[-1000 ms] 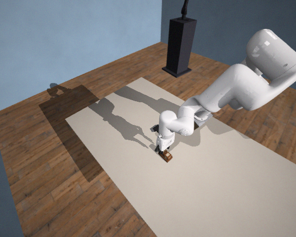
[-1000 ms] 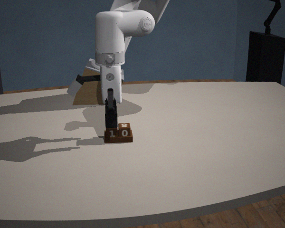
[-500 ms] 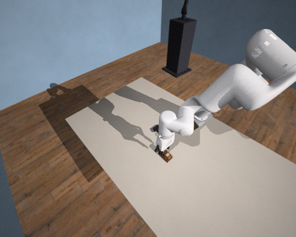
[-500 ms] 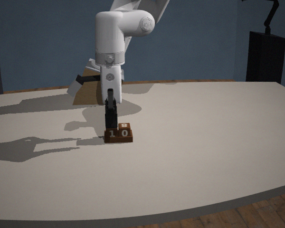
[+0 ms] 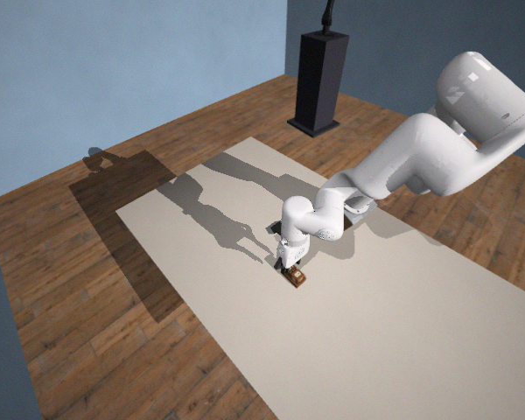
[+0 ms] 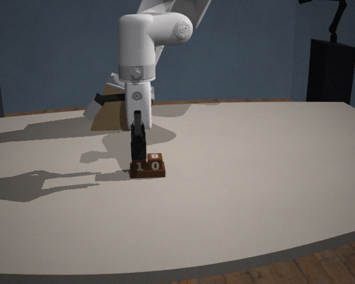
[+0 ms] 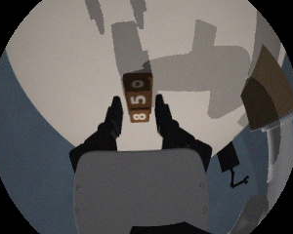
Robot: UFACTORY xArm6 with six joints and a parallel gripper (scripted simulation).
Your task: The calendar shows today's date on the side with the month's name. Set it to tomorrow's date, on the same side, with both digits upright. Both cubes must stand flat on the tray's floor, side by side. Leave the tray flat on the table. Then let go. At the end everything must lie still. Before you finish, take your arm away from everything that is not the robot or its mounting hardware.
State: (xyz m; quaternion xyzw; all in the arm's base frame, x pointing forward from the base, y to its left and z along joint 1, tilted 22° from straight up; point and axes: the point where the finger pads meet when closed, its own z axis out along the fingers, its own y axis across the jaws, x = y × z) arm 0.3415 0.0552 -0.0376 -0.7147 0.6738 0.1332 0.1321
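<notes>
My hand is 4 cm above the brown digit cube. The rest, counted from my hand: brown cube (3 cm to the left, 4 cm below); then brown calendar tray (2 cm to the left, 6 cm below).
</notes>
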